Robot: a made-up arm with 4 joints.
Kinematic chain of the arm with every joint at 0, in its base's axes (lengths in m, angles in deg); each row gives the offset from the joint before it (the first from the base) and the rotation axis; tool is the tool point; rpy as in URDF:
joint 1: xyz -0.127 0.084 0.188 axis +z
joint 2: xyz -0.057 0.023 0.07 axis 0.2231 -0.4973 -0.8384
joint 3: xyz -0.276 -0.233 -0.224 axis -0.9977 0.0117 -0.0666
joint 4: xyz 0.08 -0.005 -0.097 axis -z
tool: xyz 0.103 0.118 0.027 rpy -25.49 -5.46 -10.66
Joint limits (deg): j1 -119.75..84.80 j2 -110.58..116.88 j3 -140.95..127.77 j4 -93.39..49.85
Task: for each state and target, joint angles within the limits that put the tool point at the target. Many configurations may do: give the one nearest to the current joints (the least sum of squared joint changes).
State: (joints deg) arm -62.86 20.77 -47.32 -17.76
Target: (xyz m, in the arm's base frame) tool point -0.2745 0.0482 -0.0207
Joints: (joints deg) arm -30.93 10.41 -19.66 24.60
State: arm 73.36 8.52 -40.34 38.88
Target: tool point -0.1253 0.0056 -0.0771
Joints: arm 64.21 44.88 3.01 11.05
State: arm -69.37 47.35 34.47 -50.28
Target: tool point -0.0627 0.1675 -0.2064
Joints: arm -74.77 65.21 44.17 -48.85
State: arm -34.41 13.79 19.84 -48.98
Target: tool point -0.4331 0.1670 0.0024
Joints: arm -35.26 -11.33 -3.96 -54.14
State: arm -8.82 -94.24 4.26 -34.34
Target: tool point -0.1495 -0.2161 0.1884
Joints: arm -0.51 -104.86 -7.54 -32.69
